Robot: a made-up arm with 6 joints. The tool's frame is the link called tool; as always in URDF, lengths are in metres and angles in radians. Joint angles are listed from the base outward.
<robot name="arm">
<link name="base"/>
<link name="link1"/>
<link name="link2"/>
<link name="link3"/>
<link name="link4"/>
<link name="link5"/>
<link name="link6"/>
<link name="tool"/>
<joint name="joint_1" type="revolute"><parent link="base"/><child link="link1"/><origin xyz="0.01 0.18 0.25" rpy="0 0 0"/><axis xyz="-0.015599 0.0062 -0.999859"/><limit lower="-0.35" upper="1.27"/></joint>
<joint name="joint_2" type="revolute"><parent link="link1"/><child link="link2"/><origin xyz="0.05 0.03 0.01" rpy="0 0 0"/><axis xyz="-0.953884 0.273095 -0.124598"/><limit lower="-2.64" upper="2.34"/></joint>
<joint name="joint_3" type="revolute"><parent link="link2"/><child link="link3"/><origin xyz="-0.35 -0.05 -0.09" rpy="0 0 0"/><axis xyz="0.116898 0.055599 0.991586"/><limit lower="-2.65" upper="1.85"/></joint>
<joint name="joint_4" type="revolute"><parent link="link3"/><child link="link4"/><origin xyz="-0.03 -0.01 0.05" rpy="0 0 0"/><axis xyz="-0.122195 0.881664 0.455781"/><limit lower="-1.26" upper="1.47"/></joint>
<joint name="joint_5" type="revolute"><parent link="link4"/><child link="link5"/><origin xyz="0 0.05 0.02" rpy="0 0 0"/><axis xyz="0.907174 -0.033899 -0.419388"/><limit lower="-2.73" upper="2.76"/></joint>
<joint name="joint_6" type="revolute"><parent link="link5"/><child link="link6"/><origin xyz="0.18 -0.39 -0.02" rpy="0 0 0"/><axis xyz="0 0 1"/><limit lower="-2.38" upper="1.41"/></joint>
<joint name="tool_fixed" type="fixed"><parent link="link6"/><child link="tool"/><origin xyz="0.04 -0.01 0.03" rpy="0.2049 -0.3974 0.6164"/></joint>
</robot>
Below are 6 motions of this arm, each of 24 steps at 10 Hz.
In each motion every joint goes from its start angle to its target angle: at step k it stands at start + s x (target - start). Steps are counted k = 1, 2, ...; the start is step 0. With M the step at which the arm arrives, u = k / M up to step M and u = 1 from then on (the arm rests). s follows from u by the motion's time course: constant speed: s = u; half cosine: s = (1 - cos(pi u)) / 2; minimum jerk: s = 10 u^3 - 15 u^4 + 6 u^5.
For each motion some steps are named. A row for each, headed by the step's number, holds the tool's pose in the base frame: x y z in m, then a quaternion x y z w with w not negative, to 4 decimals.
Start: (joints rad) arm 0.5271 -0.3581 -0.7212 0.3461 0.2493 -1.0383
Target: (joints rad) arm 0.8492 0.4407 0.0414 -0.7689 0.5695 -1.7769
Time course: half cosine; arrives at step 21
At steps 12, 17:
12: -0.5434 0.1039 0.1733 0.0143 -0.3691 -0.8231 0.4314
17: -0.5078 0.1215 0.2492 0.0163 -0.4584 -0.8239 0.3328

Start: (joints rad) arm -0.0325 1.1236 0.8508 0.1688 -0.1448 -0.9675
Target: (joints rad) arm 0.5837 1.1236 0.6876 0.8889 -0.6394 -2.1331
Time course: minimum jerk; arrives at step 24
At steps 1, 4, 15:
1: 0.1263 0.1197 0.3419 -0.3477 0.2034 0.2751 0.8729
4: 0.1259 0.1219 0.3367 -0.3625 0.2050 0.2600 0.8712
15: 0.0879 0.1568 0.1911 -0.5927 0.2309 0.0538 0.7698

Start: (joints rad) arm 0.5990 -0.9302 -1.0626 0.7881 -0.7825 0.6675
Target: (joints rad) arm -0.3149 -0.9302 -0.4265 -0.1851 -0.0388 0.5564
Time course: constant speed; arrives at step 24
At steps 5, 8, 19, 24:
5: -0.1497 -0.0162 -0.0734 0.4600 -0.1454 0.3882 0.7852
8: -0.1607 -0.0448 -0.0691 0.4467 -0.1665 0.3920 0.7868
19: -0.1426 -0.1307 -0.0956 0.4468 -0.2992 0.4123 0.7354
24: -0.1037 -0.1456 -0.1279 0.4830 -0.3691 0.4134 0.6779

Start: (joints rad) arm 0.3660 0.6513 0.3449 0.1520 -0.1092 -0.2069
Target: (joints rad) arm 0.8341 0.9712 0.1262 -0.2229 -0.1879 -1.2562
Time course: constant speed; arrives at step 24
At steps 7, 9, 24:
7: -0.0853 -0.0025 0.5024 -0.2081 0.0965 -0.0125 0.9733
9: -0.0973 0.0101 0.5256 -0.2468 0.0778 -0.0732 0.9632
24: -0.1380 0.1690 0.6776 -0.5228 -0.0616 -0.4462 0.7237

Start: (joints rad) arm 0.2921 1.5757 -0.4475 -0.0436 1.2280 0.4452
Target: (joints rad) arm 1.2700 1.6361 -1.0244 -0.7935 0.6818 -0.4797
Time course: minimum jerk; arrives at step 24
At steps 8, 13, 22, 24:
8: -0.4293 0.2523 0.6173 -0.4053 -0.2569 0.0156 0.8772
13: -0.3132 0.4923 0.6857 -0.6194 -0.2647 -0.1192 0.7295
22: -0.0475 0.7225 0.6790 -0.8240 -0.2325 -0.1596 0.4913
24: -0.0436 0.7245 0.6782 -0.8261 -0.2319 -0.1592 0.4883

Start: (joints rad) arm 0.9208 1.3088 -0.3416 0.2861 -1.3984 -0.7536
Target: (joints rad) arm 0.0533 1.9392 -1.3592 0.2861 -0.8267 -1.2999
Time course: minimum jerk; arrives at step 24
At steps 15, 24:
15: 0.1271 0.5335 0.6141 -0.9522 0.1233 -0.2199 0.1723
24: -0.0749 0.6885 0.5823 -0.9384 -0.1959 -0.2827 0.0329

